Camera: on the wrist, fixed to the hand. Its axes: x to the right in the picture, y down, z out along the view.
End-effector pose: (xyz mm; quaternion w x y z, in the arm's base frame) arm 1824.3 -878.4 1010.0 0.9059 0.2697 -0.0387 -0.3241
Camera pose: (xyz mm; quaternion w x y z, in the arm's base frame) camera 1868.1 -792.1 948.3 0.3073 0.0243 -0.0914 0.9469
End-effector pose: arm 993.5 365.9 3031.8 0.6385 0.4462 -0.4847 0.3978
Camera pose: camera 972.5 477.6 3015.9 0.3112 0.5569 0.3039 -0.7076
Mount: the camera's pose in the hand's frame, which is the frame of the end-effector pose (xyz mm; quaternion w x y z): -11.5 48.7 -103.3 0.0184 -0.0054 -0.1924 -0.9811
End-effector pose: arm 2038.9 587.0 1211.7 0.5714 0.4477 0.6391 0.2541
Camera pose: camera 1953.1 619.3 1280.7 0.3852 -0.5730 0.3397 -0.6386
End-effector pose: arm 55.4 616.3 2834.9 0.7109 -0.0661 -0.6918 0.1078
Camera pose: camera 155.2 666.3 2808.4 0.0146 -0.6944 0.2149 0.6865
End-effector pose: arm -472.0 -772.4 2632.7 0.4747 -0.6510 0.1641 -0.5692
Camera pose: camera -552.2 -832.4 2576.6 0.5216 0.2851 0.7239 0.3501
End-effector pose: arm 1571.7 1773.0 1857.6 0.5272 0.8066 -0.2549 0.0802
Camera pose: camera 1552.1 1853.5 1937.0 0.0437 0.2775 0.6848 -0.6724
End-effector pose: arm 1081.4 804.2 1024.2 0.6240 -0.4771 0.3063 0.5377
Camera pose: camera 1045.3 702.7 984.7 0.5954 -0.2092 -0.5854 -0.5089
